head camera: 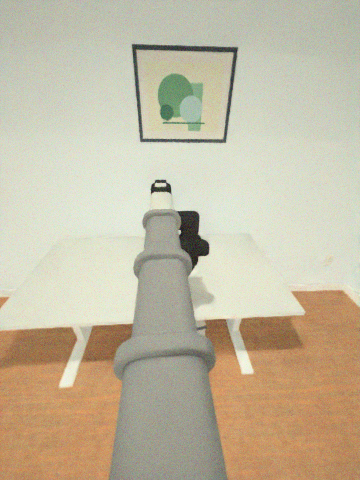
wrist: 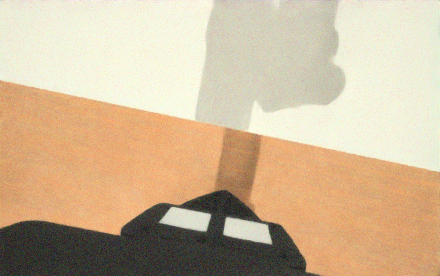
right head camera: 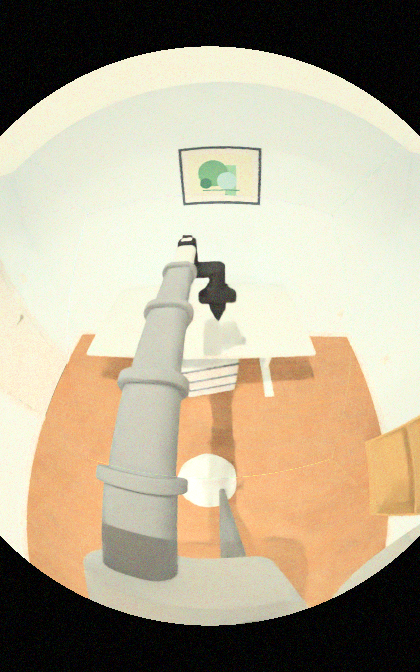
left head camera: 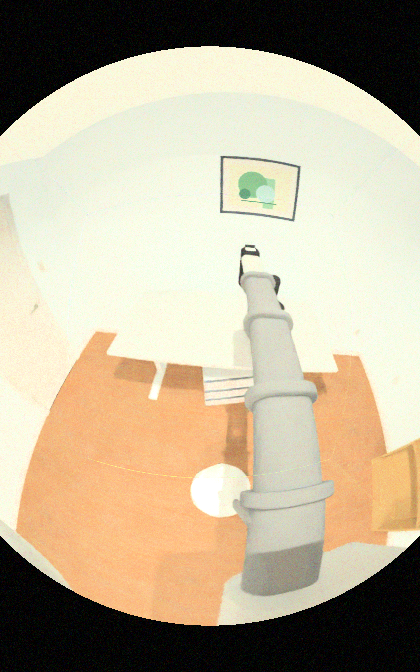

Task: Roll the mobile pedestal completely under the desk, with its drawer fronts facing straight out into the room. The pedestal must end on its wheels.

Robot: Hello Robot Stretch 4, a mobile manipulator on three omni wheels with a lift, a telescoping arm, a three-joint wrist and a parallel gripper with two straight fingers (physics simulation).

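Observation:
The white mobile pedestal (head camera: 201, 325) (left head camera: 225, 389) (right head camera: 212, 381) is upright under the front edge of the white desk (head camera: 245, 285) (left head camera: 165, 332) (right head camera: 285, 330) (wrist: 75, 45), between its legs. A strip of its top and its drawer fronts with dark lines show below that edge; the fronts look slightly turned. Its wheels cannot be made out, and my arm hides part of it. My black gripper (right head camera: 217, 318) (wrist: 222, 208) is shut and empty, pointing down above the desk top. In the head camera view and the left head camera view the arm hides its fingertips.
Desk legs (head camera: 240, 345) (left head camera: 158, 381) (right head camera: 267, 377) reach forward on the floor. A round white disc (left head camera: 212, 490) (right head camera: 202, 480) is in front, beside my arm. A tan box-like piece (left head camera: 392, 492) (right head camera: 390, 475) stands at the right. A framed picture (head camera: 150, 90) hangs on the wall behind the desk.

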